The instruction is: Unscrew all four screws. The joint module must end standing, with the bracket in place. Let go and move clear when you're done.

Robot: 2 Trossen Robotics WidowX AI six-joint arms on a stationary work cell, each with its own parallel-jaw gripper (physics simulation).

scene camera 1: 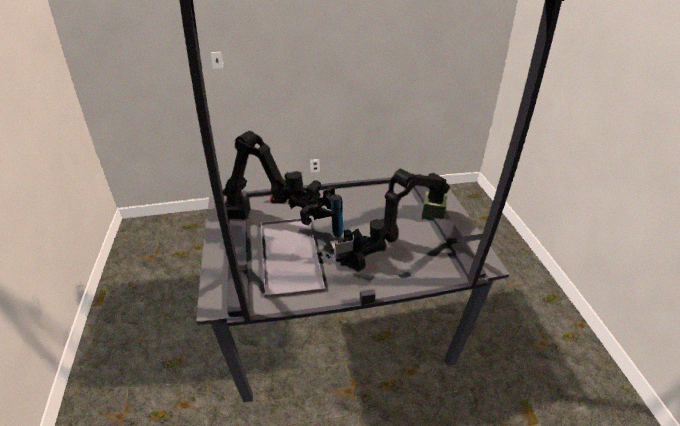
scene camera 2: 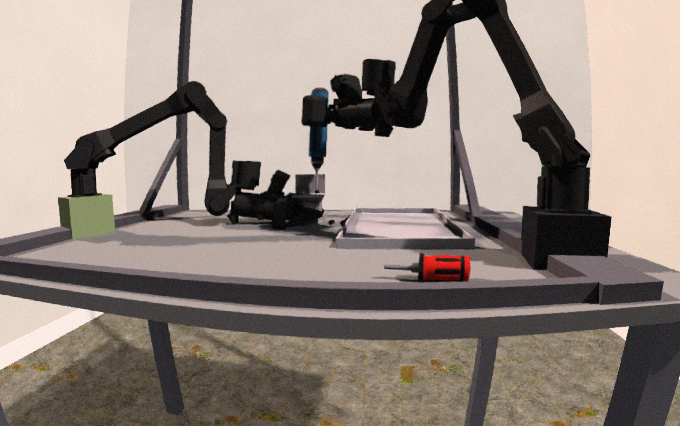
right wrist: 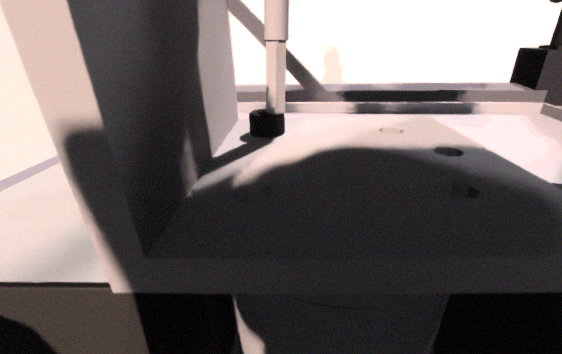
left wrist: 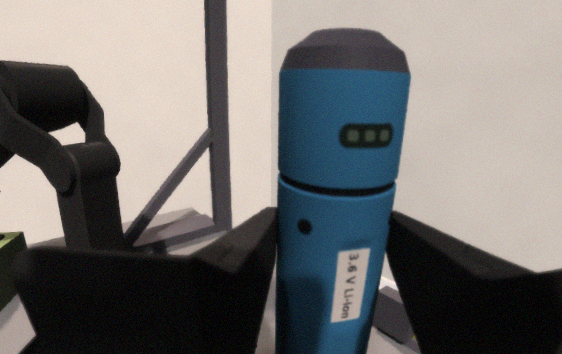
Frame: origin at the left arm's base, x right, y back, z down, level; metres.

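Seen in the pictures: left gripper, fingertip midpoint: [scene camera 1: 338,211] [left wrist: 330,220]; right gripper, fingertip midpoint: [scene camera 1: 333,255] [scene camera 2: 323,212]; left arm's base, link origin: [scene camera 1: 235,203] [scene camera 2: 563,210]; right arm's base, link origin: [scene camera 1: 435,199] [scene camera 2: 84,195].
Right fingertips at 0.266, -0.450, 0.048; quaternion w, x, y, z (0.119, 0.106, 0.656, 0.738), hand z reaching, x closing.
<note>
Pixels of each thing's top centre, then the offset from my right fingertips to it, as dx, dy, dz.
- blue electric screwdriver, top centre: [left wrist: 337,37] [scene camera 2: 317,88] [scene camera 1: 338,196] +0.006, -0.014, -0.290
- bit, top centre: [right wrist: 274,39] +0.009, -0.020, -0.068
- black screw, top centre: [right wrist: 266,112] +0.012, -0.019, -0.050
- joint module, top centre: [right wrist: 338,162] [scene camera 2: 309,194] [scene camera 1: 341,245] -0.010, -0.031, -0.042
- white tray, top centre: [right wrist: 379,126] [scene camera 2: 399,219] [scene camera 1: 289,252] -0.017, +0.178, +0.006
- red screwdriver, top centre: [scene camera 2: 427,255] [scene camera 1: 280,196] -0.379, +0.263, -0.007
- green block, top centre: [scene camera 2: 84,195] [scene camera 1: 435,199] -0.307, -0.459, -0.062
My left gripper [scene camera 1: 335,208] [scene camera 2: 315,110] [left wrist: 330,220] is shut on the blue electric screwdriver [scene camera 1: 337,220] [scene camera 2: 317,143] [left wrist: 337,160], held upright, bit down. In the right wrist view the bit [right wrist: 276,75] touches a black screw [right wrist: 267,124] whose head stands on the bracket beside its upright wall. The grey L-shaped bracket [scene camera 1: 343,246] [scene camera 2: 311,183] [right wrist: 325,225] lies on the joint module [right wrist: 340,305], which stands upright. Several holes without screws show in the bracket. My right gripper [right wrist: 340,327] is shut on the joint module below the bracket.
Small dark loose screws [scene camera 1: 326,256] [scene camera 2: 331,221] lie between the module and the white tray [scene camera 1: 295,292] [scene camera 2: 401,243]. A red screwdriver [scene camera 1: 273,199] [scene camera 2: 444,267] lies near the table edge. A green block [scene camera 1: 434,208] [scene camera 2: 87,215] is under the right arm's base.
</note>
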